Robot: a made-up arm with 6 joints. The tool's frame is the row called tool. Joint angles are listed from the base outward.
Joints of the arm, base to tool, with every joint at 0 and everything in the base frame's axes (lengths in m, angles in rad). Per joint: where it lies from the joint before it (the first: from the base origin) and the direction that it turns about. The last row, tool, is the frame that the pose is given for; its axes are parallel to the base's.
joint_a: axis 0 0 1 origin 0 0 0.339
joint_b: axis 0 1 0 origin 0.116 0 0
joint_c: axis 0 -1 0 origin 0 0 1.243
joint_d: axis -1 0 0 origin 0 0 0.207
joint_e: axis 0 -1 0 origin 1.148 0 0
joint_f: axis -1 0 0 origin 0.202 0 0
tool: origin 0 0 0
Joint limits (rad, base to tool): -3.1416..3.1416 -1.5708..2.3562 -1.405..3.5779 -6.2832..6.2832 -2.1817..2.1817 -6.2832..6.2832
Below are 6 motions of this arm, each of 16 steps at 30 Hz.
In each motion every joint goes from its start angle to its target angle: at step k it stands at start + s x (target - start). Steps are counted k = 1, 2, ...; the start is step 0. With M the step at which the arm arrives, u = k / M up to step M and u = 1 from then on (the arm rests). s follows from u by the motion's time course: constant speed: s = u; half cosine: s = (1 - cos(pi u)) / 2; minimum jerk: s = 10 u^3 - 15 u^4 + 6 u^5.
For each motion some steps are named. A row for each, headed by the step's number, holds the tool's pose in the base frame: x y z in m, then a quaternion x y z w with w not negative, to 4 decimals.
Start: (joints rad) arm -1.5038 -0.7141 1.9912 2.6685 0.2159 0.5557
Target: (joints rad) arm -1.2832 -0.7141 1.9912 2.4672 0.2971 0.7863
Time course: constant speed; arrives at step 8
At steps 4, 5, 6, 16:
4: -0.3227 1.9587 1.6974 0.2224 -0.2264 0.6711 0.6700
5: -0.3743 1.9487 1.6980 0.2265 -0.2248 0.6755 0.6647
6: -0.4255 1.9373 1.6985 0.2305 -0.2229 0.6799 0.6595
16: -0.5267 1.9106 1.6993 0.2379 -0.2185 0.6884 0.6495

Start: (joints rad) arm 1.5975 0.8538 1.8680 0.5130 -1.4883 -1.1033
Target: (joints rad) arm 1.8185 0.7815 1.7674 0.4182 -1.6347 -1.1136
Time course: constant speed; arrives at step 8
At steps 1, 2, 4, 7, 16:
1: 0.0078 1.6396 2.1638 0.2371 0.3647 0.3856 0.8137
2: -0.0391 1.6342 2.1663 0.2256 0.3778 0.3935 0.8072
4: -0.1320 1.6189 2.1711 0.2013 0.4028 0.4088 0.7938
7: -0.2683 1.5848 2.1781 0.1618 0.4375 0.4306 0.7726
16: -0.3127 1.5705 2.1803 0.1479 0.4483 0.4375 0.7653

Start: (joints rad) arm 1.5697 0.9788 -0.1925 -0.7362 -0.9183 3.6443
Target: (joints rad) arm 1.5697 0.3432 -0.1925 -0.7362 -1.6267 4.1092
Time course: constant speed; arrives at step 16
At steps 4, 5, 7, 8, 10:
4: -0.1187 1.7448 0.1742 0.2036 0.5726 -0.6862 0.3999
5: -0.1213 1.7431 0.2440 0.1859 0.5914 -0.6749 0.4003
7: -0.1259 1.7312 0.3832 0.1505 0.6278 -0.6498 0.4012
8: -0.1278 1.7211 0.4524 0.1326 0.6453 -0.6362 0.4016
10: -0.1308 1.6923 0.5891 0.0968 0.6787 -0.6066 0.4026

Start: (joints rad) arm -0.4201 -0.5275 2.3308 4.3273 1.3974 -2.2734
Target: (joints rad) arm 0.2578 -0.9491 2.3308 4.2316 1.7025 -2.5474
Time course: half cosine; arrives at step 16
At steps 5, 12, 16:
5: -1.7647 0.2959 1.4449 0.0125 -0.3512 -0.7158 0.6034
12: -1.9130 -0.4878 0.9213 0.2272 -0.4467 -0.4521 0.7379
16: -1.8784 -0.6789 0.7950 0.2790 -0.4561 -0.3842 0.7527

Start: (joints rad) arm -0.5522 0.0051 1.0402 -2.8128 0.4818 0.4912
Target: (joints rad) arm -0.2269 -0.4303 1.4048 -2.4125 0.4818 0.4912
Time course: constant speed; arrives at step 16
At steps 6, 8, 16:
6: 0.0816 -0.0849 2.8857 0.7438 -0.4483 0.2604 0.4218
8: -0.1028 -0.0088 2.8859 0.7193 -0.4631 0.3018 0.4206
16: -0.8730 0.1376 2.7138 0.6155 -0.5322 0.4492 0.3689

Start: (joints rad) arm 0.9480 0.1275 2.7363 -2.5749 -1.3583 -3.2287
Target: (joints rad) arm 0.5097 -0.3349 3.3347 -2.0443 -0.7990 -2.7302
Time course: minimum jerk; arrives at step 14
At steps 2, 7, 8, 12, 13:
2: -0.6563 -0.7123 1.8292 -0.1817 0.8961 0.2954 0.2771
7: -1.0252 -0.7389 1.2514 -0.1108 0.7656 0.5547 0.3066
8: -1.0931 -0.6969 1.0829 -0.1133 0.7094 0.6185 0.3184
12: -1.1704 -0.5206 0.6552 -0.1700 0.5374 0.7492 0.3480
13: -1.1701 -0.5084 0.6316 -0.1755 0.5267 0.7548 0.3494

